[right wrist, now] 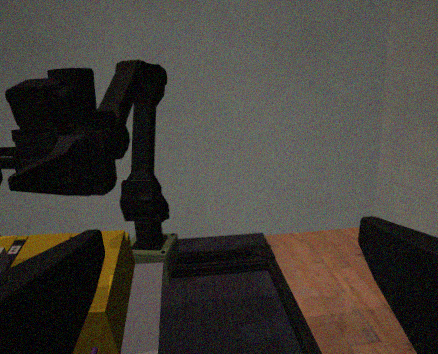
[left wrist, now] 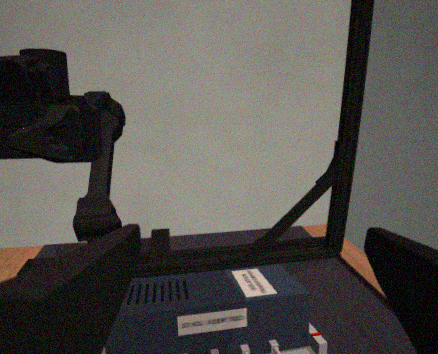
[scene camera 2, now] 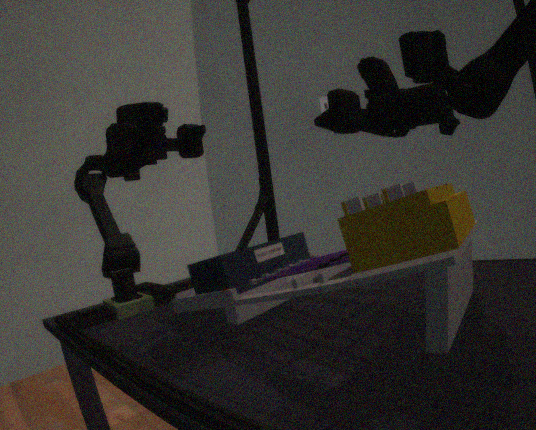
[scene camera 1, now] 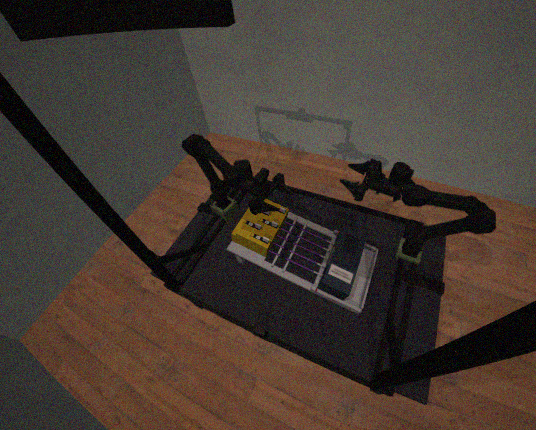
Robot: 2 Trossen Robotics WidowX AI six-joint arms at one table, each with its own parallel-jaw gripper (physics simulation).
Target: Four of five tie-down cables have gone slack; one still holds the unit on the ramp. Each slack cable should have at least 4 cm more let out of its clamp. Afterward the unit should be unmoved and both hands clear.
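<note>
The dark blue unit sits on the lower part of the pale ramp. The yellow clamp block stands at the ramp's raised end, with several grey clamp tops. Purple cables run between block and unit; which are slack I cannot tell. My left gripper is open and empty above the clamp block. My right gripper is open and empty, raised beyond the table's back edge in scene camera 1.
The dark table carries the ramp. Black frame posts rise at its edges. Green arm mounts stand at its sides. In the left wrist view a red mark shows beside the unit.
</note>
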